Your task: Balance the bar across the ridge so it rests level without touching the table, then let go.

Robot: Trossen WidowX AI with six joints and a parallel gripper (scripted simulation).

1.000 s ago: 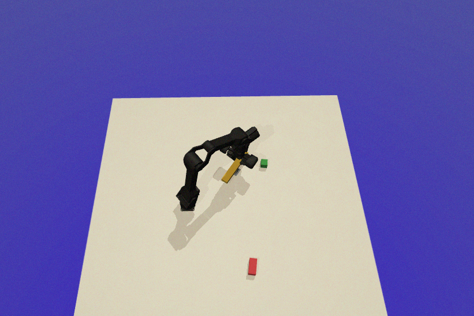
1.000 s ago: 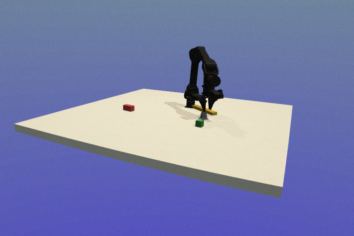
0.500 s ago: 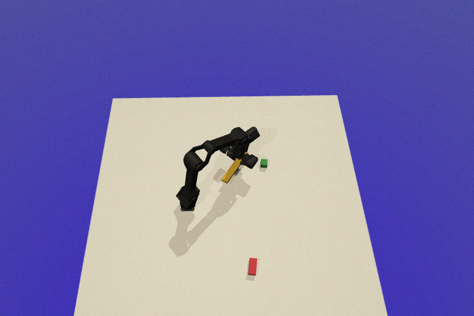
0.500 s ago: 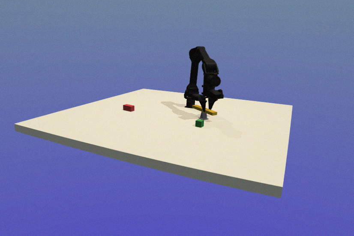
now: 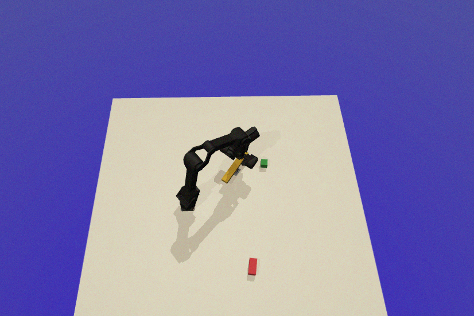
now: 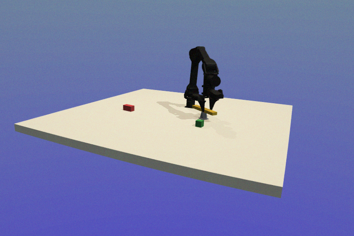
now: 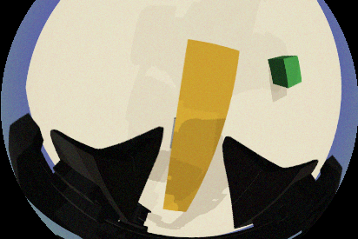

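Right now the yellow bar is 20 mm to the right of my gripper tip and 20 mm behind it. Round my gripper tip: red block 500 mm to the right, 40 mm ahead, 30 mm below; then green cube 130 mm ahead, 30 mm below, 10 mm to the left.
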